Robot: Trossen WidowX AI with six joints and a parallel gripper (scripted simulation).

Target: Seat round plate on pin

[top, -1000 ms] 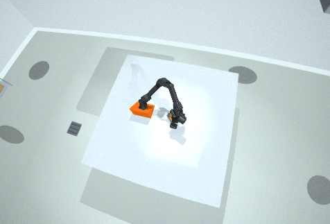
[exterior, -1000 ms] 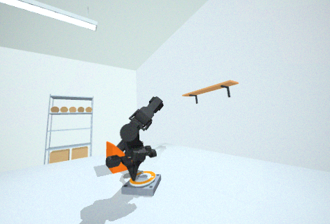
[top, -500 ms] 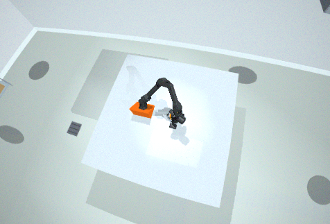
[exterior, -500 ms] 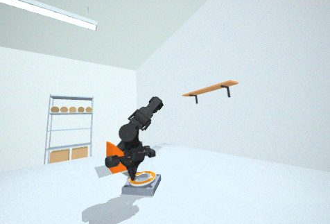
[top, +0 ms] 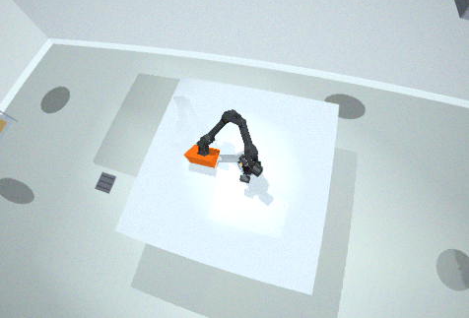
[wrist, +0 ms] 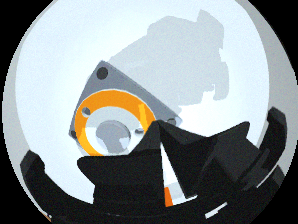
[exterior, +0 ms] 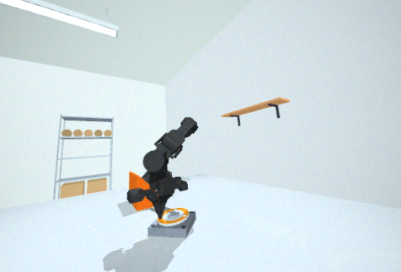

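The grey square base lies 2 cm behind my gripper tip, 5 cm to the left of it and 2 cm below it.
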